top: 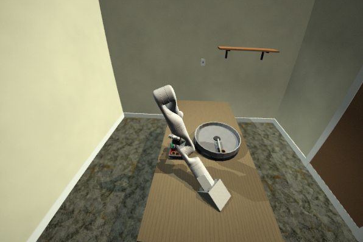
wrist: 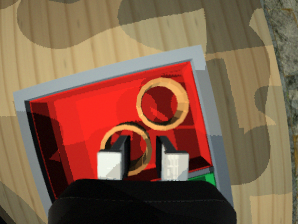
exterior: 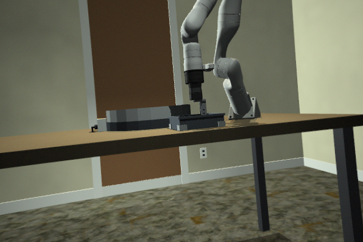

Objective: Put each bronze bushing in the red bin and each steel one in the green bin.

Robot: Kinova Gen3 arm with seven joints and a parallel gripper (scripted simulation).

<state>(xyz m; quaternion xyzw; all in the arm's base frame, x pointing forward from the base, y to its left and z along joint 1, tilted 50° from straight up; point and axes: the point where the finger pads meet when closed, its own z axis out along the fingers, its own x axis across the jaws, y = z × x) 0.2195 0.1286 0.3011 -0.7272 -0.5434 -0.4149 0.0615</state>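
Now: hand 40 mm above the bin tray, 30 mm short of it and 10 mm to the left of it. From my hand the other things lie so: grey turntable (340 mm to the right, 210 mm ahead, 10 mm below).
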